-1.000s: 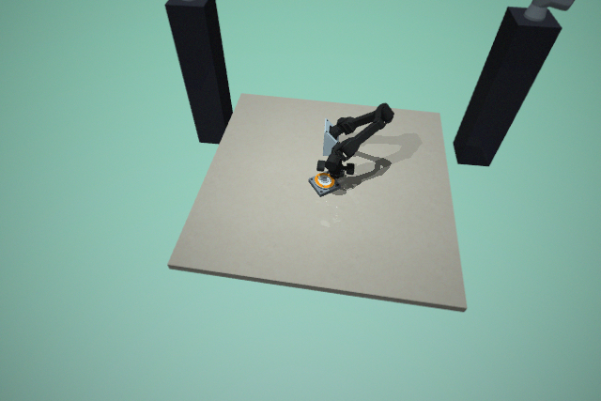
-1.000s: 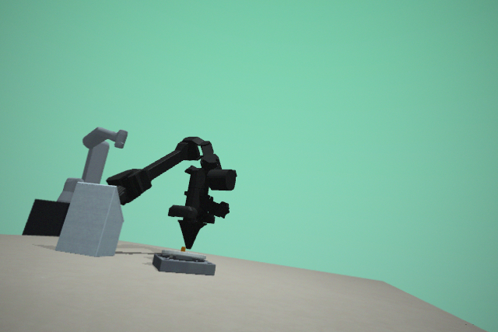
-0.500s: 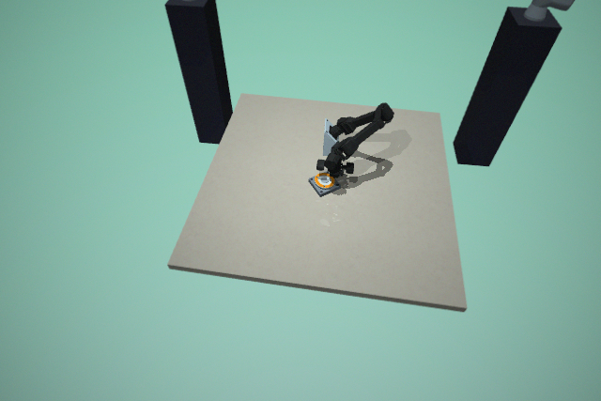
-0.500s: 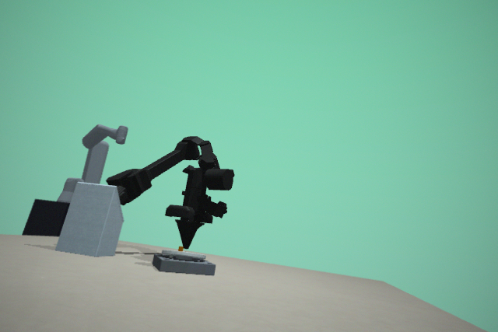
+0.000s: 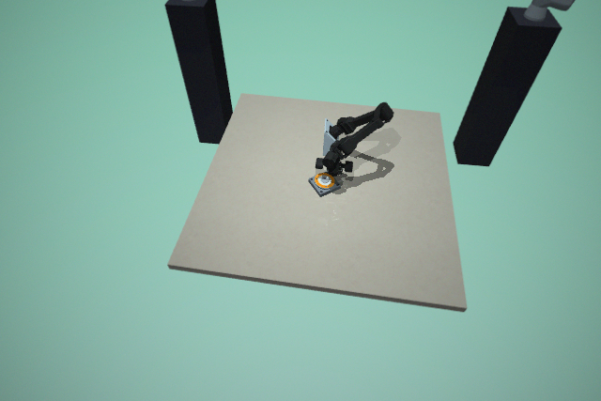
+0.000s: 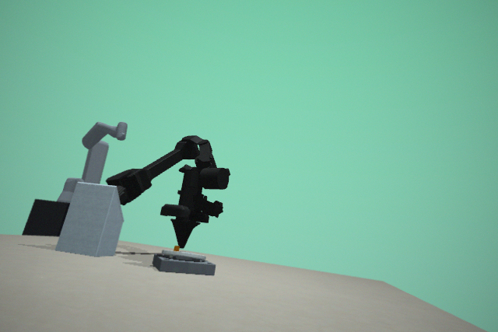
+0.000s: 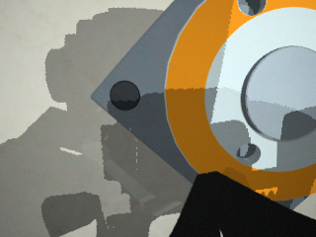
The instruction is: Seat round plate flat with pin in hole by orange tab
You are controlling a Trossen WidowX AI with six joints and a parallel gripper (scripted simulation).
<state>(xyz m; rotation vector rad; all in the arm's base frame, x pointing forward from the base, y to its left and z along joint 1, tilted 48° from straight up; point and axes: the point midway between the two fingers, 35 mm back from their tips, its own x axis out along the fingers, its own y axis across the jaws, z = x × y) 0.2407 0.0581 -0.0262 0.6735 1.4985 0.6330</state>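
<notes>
Now: gripper tip 40 mm to the left of the square base, 30 mm short of it and 20 mm above it.
</notes>
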